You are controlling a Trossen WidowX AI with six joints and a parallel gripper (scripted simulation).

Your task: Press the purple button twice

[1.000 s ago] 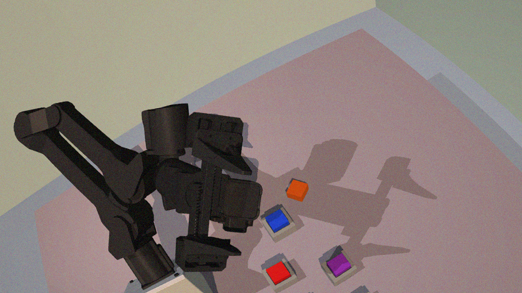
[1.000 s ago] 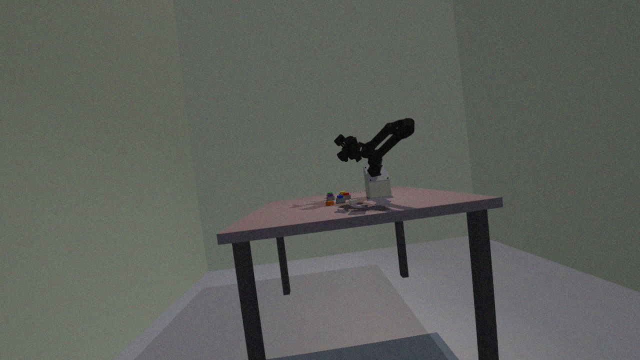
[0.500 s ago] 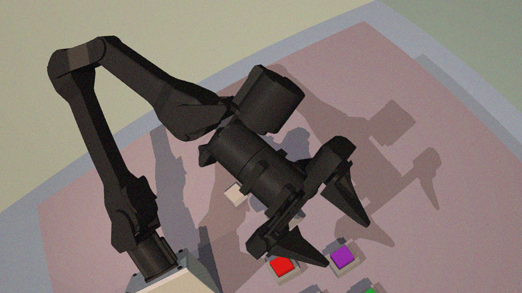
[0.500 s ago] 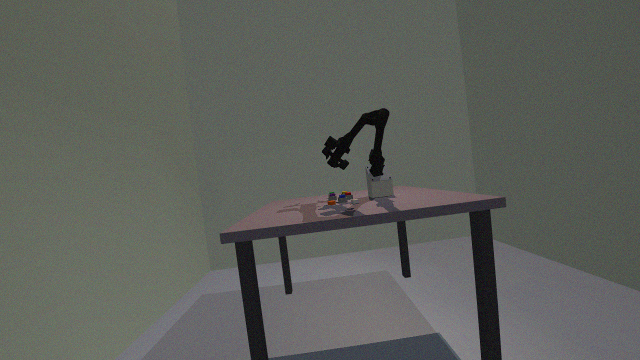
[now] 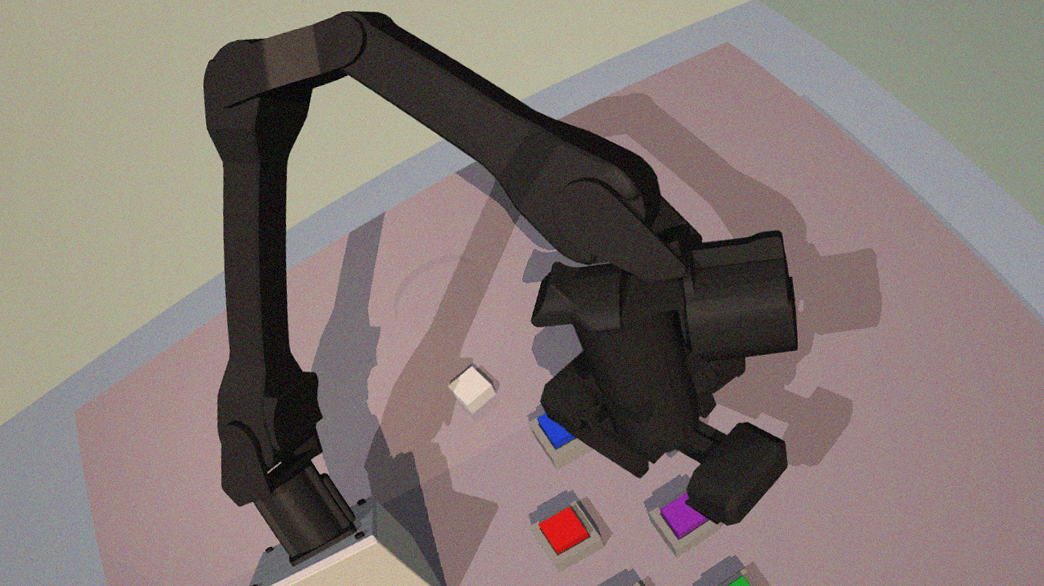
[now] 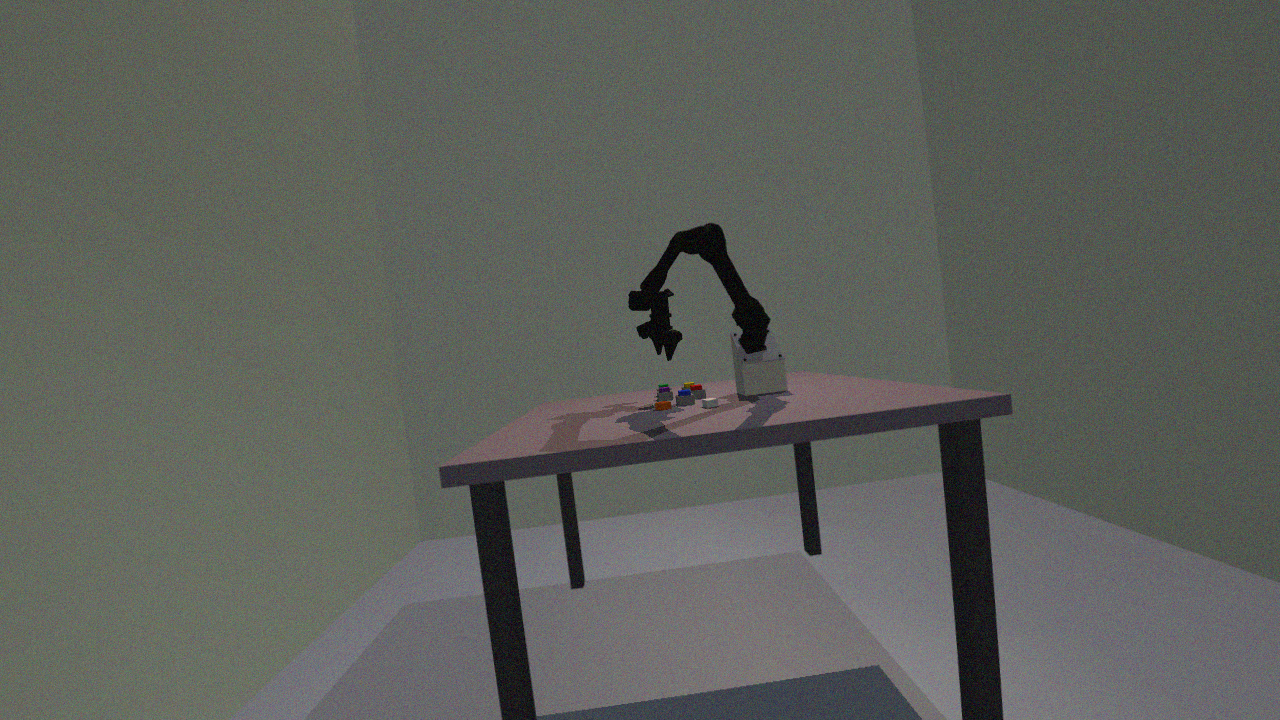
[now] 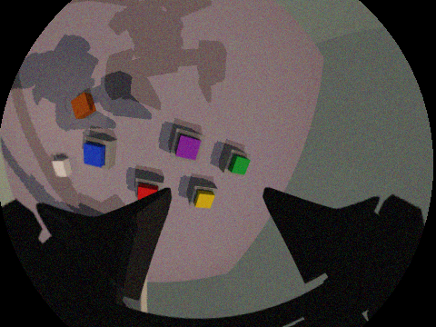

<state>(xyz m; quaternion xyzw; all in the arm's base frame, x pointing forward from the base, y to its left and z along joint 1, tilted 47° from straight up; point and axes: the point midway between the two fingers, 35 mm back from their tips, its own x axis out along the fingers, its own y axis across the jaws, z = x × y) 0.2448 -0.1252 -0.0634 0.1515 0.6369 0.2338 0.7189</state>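
Now: the purple button 2 cm ahead of my gripper tip, 2 cm to the left of it and 10 cm below it. Round my gripper tip: red button 7 cm behind, 8 cm to the left, 10 cm below; yellow button 8 cm behind, 3 cm to the right, 10 cm below; green button 8 cm to the right, 10 cm below.
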